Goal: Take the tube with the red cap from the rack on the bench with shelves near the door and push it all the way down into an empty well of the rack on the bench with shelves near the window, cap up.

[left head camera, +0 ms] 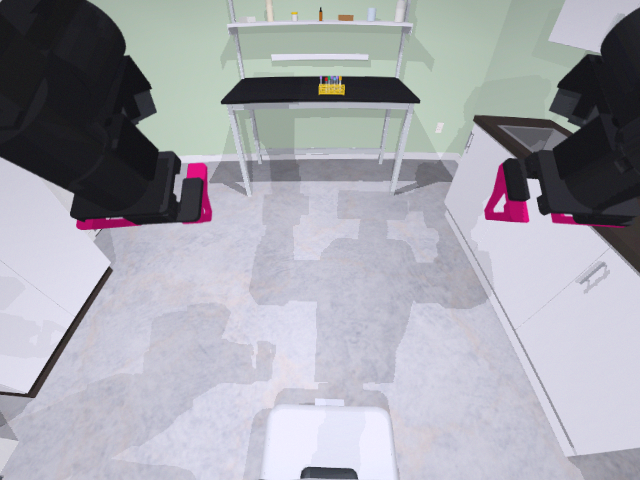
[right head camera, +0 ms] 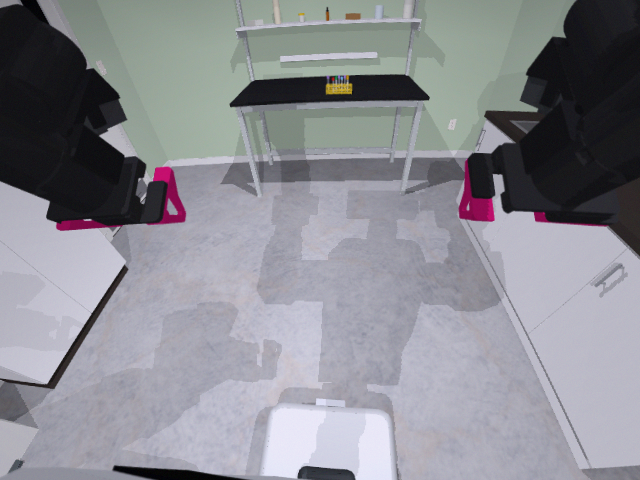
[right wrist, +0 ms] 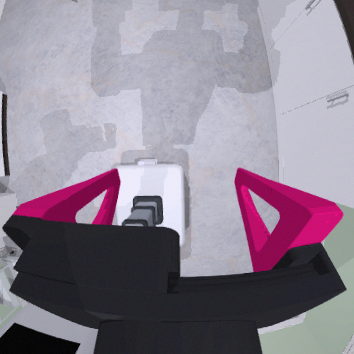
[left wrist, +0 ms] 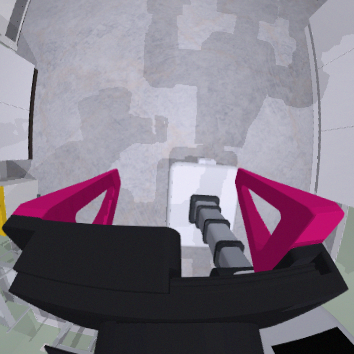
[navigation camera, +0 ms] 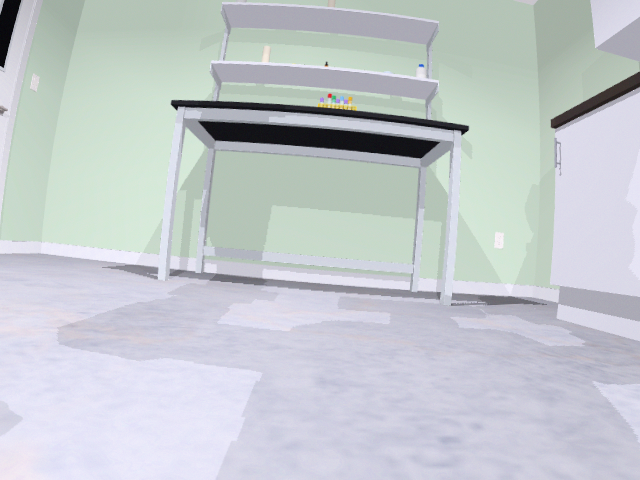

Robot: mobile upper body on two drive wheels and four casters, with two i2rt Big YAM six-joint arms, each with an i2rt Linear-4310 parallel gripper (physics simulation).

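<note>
A yellow rack with several upright capped tubes stands on the black top of the bench with shelves, far ahead. The tube with the red cap stands in it, left of a green-capped one; its lower part is hidden. My left gripper is open and empty, high above the floor, far short of the bench. My right gripper is open and empty, at the same height, also far from the rack. The other rack does not show.
A white cabinet with a dark top stands at the right. Another white cabinet stands at the left. Bottles and small boxes stand on the shelf. A door shows at the far left.
</note>
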